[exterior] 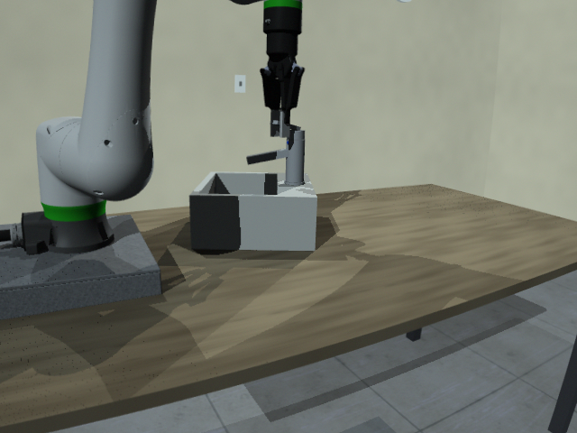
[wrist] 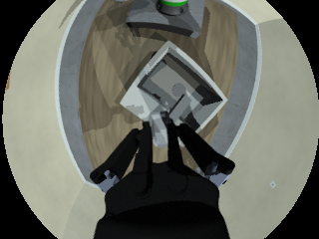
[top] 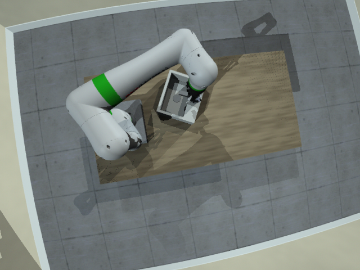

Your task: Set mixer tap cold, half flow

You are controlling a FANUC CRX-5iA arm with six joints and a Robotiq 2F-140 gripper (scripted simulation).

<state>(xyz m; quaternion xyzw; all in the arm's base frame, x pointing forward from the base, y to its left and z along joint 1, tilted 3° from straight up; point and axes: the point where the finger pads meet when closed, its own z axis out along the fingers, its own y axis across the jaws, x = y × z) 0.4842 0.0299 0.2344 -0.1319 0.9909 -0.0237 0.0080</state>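
The lever is 20 mm ahead of my hand and 10 mm to the left of it. The rest, counted from my hand: basin 50 mm behind, 70 mm to the left, 250 mm below.
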